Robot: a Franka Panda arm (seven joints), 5 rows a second.
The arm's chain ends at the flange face. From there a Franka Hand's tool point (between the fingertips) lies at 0.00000 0.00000 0.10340 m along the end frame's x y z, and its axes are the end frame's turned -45 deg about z.
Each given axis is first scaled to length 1.
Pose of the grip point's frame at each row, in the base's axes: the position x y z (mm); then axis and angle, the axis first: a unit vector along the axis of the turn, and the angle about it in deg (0 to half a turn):
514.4 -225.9 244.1 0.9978 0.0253 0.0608 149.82
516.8 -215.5 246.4 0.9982 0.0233 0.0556 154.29
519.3 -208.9 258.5 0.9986 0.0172 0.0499 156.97
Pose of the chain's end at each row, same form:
501.4 -174.3 332.8 0.9216 -0.3547 0.1577 154.81
504.8 -171.0 339.0 0.9237 -0.3576 0.1376 158.70
508.7 -168.7 353.2 0.9232 -0.3639 0.1233 160.92

